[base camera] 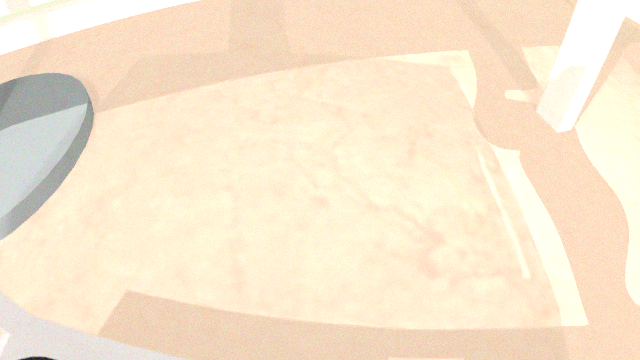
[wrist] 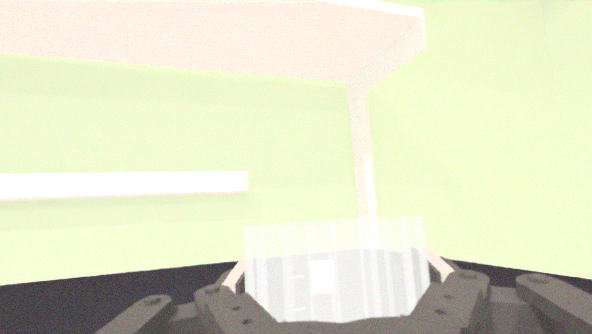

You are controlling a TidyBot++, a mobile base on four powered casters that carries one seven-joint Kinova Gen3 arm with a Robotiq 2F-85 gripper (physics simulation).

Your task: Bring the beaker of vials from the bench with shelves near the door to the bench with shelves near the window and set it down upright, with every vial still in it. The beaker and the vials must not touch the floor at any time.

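The clear beaker [wrist: 350, 295] with a white label patch and short marks is at the bottom middle of the wrist view. My gripper [wrist: 333, 272] is shut on it, one finger on each side. The beaker's rim shows almost edge-on. I cannot make out single vials among its pale vertical stripes, or whether its hidden base touches anything. Behind it lies the dark top of a bench [wrist: 125, 295], below a pale shelf [wrist: 200, 40]. The frames do not show which bench this is. The beaker and gripper do not show in the base view.
A white rail [wrist: 125, 185] runs along the green wall, and a pale upright post [wrist: 362, 150] stands behind the beaker. In the base view, a grey round disc [base camera: 45, 165] is at the left and a white leg [base camera: 582, 70] stands at the upper right on the sunlit floor.
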